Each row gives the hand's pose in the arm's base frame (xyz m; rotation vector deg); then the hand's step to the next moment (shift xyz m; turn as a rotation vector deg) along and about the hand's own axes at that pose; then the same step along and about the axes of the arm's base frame.
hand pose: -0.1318 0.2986 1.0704 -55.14 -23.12 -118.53
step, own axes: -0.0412 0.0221 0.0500 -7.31 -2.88 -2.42
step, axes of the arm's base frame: 0.0579 0.0364 0.0011 -0.59 4.34 -6.96
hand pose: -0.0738 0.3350 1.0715 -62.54 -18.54 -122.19
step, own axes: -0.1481 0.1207 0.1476 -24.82 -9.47 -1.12
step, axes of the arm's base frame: 0.2312 0.0589 -0.0371 2.53 18.11 -19.30
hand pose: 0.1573 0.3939 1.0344 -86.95 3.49 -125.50
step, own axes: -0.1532 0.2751 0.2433 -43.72 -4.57 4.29
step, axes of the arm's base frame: 0.3568 -0.1279 -0.1212 14.32 22.57 -35.16
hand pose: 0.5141 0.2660 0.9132 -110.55 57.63 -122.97
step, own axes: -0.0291 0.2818 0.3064 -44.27 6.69 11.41
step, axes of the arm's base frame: 0.1856 -0.3309 -0.1738 16.93 11.14 -41.52
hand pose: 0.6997 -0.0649 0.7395 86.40 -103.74 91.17
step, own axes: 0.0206 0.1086 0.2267 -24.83 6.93 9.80
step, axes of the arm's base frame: -0.0088 -0.2212 -0.1208 8.21 2.83 -26.18
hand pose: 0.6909 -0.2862 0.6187 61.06 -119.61 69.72
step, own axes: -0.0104 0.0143 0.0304 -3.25 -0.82 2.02
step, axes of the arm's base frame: -0.0067 -0.0185 -0.0291 2.47 -0.79 -2.93
